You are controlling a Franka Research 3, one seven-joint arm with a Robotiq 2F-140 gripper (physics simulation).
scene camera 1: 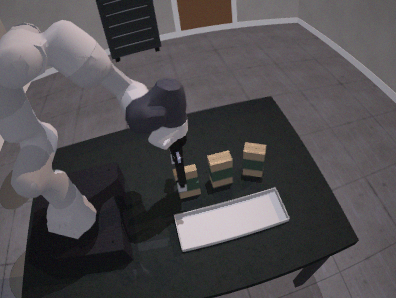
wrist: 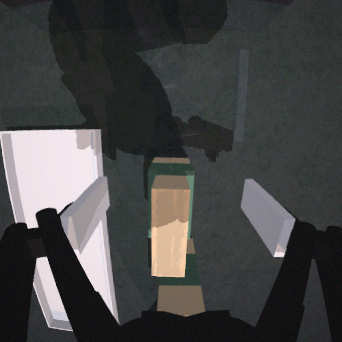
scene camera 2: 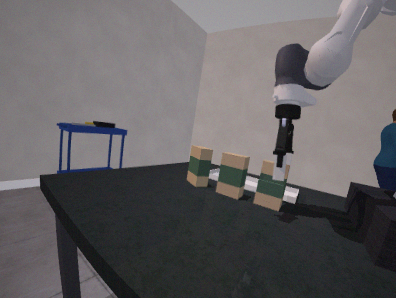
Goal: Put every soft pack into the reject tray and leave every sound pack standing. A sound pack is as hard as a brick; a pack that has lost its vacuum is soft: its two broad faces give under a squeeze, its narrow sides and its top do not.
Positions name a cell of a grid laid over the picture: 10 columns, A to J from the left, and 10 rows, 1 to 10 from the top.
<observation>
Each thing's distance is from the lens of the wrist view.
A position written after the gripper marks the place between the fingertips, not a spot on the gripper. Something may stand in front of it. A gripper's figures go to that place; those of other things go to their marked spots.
gripper (wrist: F6): 18 cm
white reject tray (wrist: B5): 33 cm
</observation>
